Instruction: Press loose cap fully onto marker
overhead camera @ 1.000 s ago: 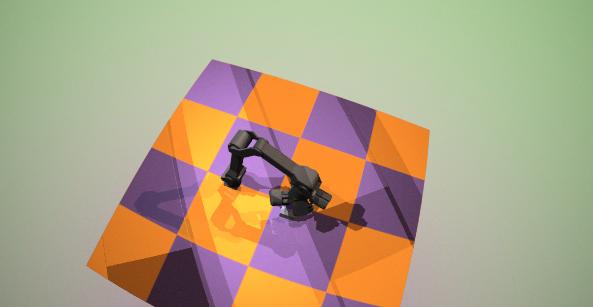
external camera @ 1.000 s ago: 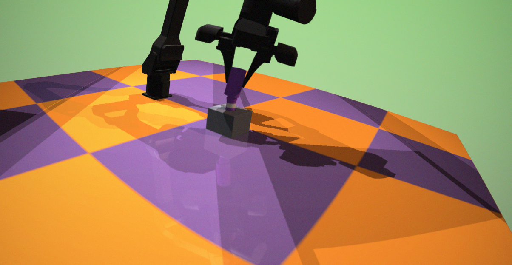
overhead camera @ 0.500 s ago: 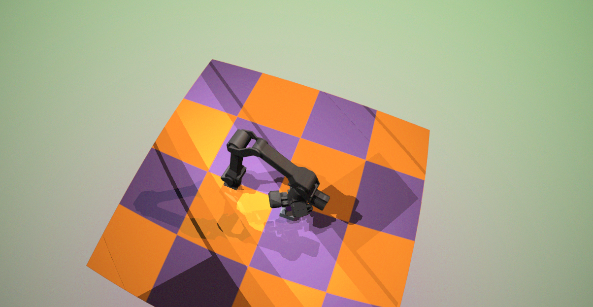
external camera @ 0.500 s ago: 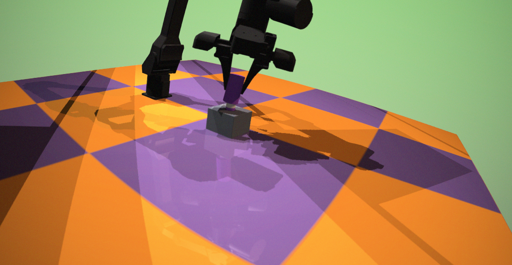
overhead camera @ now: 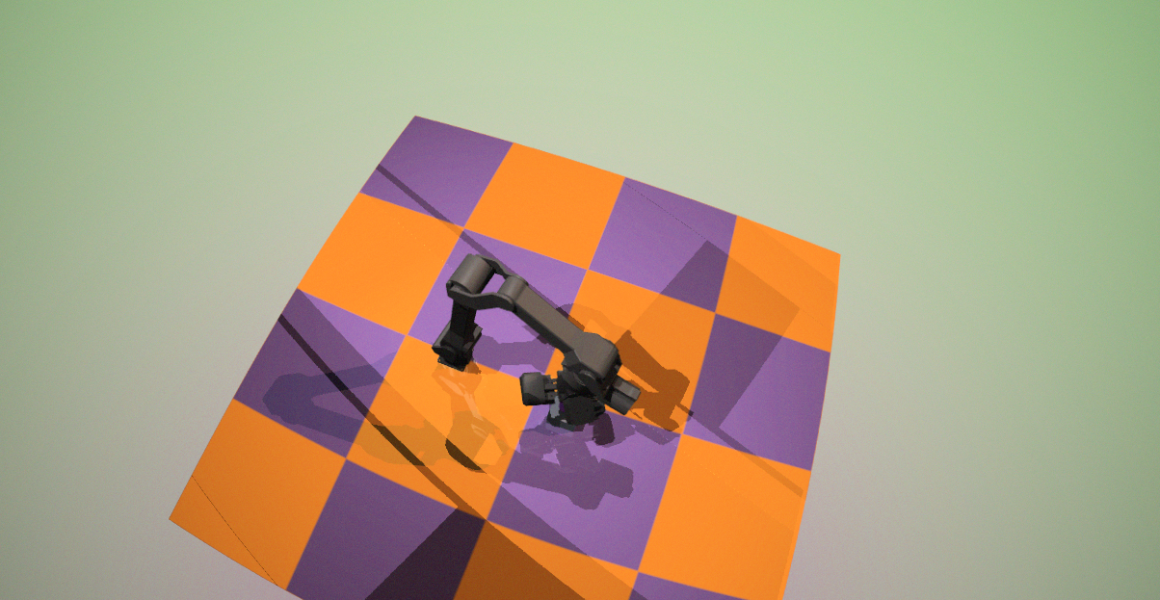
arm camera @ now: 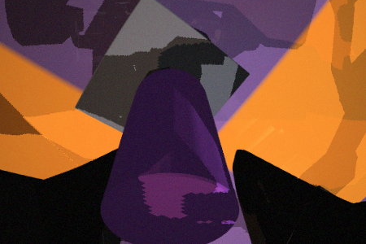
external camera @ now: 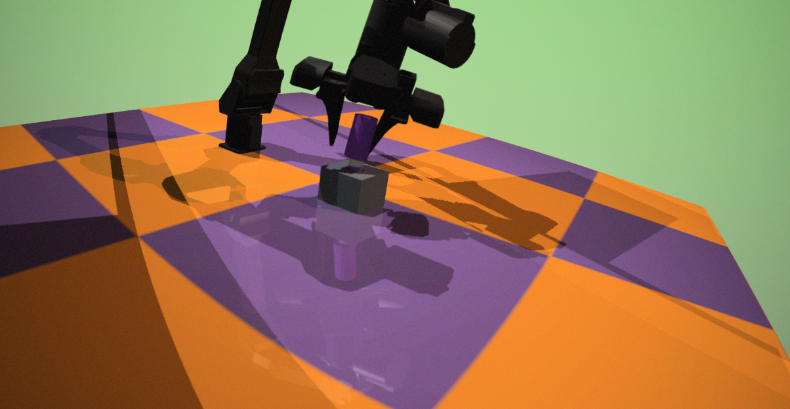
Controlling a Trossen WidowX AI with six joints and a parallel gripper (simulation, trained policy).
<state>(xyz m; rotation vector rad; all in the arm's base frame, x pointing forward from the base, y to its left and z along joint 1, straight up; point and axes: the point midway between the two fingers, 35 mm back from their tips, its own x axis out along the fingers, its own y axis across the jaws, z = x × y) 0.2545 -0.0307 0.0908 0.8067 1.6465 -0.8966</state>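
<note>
The purple cap is 20 mm ahead of my gripper tip, 20 mm above it and 10 mm to the right of it. Also, from my gripper tip: grey holder block: 40 mm below, 20 mm ahead, 10 mm to the right.
</note>
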